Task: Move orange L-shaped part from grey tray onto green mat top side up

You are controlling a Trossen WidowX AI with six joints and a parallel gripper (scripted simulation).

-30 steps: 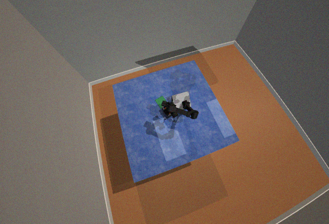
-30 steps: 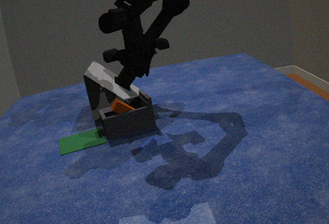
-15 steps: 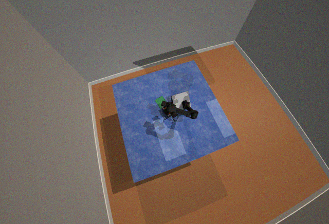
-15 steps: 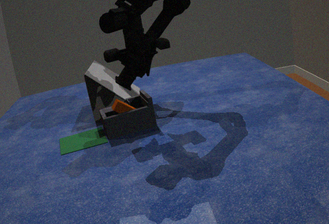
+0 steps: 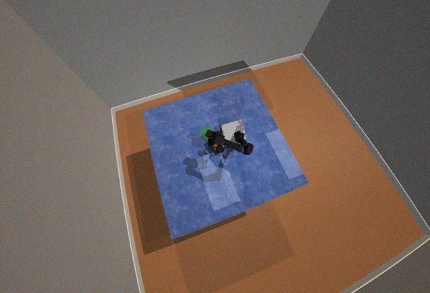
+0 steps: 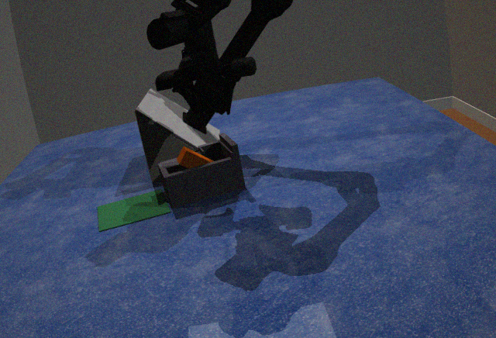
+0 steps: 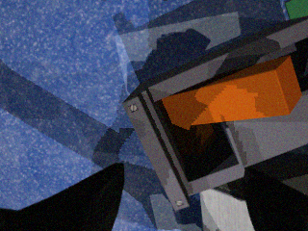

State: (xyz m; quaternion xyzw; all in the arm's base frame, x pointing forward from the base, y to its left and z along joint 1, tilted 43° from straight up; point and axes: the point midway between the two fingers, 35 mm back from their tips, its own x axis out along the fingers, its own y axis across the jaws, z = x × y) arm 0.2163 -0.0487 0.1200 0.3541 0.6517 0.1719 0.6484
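My gripper tip is now 100 mm above the orange L-shaped part, 30 mm to the left of it and 10 mm past it. Round my gripper tip: green mat (200 mm to the right, 160 mm below, 30 mm ahead).
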